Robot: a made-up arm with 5 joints.
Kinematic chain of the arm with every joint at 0, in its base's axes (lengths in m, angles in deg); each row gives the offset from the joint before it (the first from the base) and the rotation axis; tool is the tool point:
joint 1: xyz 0 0 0.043 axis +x
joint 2: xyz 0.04 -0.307 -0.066 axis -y
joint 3: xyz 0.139 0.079 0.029 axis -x
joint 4: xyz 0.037 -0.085 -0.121 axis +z
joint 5: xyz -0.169 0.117 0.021 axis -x
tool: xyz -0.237 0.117 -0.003
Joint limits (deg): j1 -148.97..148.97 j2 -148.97..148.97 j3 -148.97..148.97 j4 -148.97..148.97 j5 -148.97..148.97
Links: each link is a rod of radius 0.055 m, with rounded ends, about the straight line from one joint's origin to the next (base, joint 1, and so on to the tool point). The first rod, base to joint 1, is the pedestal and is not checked.
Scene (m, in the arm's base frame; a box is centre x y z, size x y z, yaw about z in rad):
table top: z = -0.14
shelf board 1: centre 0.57 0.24 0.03 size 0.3 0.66 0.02 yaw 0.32
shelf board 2: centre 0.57 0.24 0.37 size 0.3 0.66 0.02 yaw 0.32
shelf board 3: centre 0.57 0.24 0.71 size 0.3 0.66 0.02 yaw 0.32
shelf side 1: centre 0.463 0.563 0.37 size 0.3 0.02 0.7 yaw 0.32
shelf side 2: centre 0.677 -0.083 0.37 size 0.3 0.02 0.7 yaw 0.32
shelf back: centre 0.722 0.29 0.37 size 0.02 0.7 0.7 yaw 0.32
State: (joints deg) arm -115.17 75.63 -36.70 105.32 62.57
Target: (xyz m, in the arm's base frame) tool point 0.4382 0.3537 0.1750
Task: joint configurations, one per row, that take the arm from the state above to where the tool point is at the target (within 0.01 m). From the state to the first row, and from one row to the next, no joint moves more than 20 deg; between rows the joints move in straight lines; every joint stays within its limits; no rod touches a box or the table.
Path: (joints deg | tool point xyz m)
1: -98.09 86.70 -32.55 103.04 60.40 | 0.4668 0.0876 0.5926
2: -81.01 97.77 -28.40 100.77 58.23 | 0.4193 -0.0271 0.6329
3: -63.93 108.84 -24.25 98.49 56.06 | 0.3647 -0.1746 0.6414
4: -46.85 119.91 -20.11 96.22 53.89 | 0.3075 -0.3406 0.5982
5: -29.77 130.98 -15.96 93.94 51.72 | 0.2518 -0.5015 0.4920
6: -39.09 135.48 -34.66 91.96 58.32 | 0.3237 -0.2524 0.5606
7: -48.41 139.98 -53.37 89.99 64.93 | 0.3450 0.0009 0.5180
8: -57.74 144.47 -72.07 88.01 71.53 | 0.3207 0.1985 0.3762
9: -67.06 148.97 -90.78 86.04 78.14 | 0.2625 0.2955 0.1750
10: -80.74 139.50 -82.82 91.29 75.50 | 0.3252 0.3154 0.1729
11: -94.43 130.03 -74.86 96.55 72.87 | 0.3858 0.3330 0.1723
12: -108.12 120.56 -66.90 101.80 70.23 | 0.4382 0.3537 0.1750

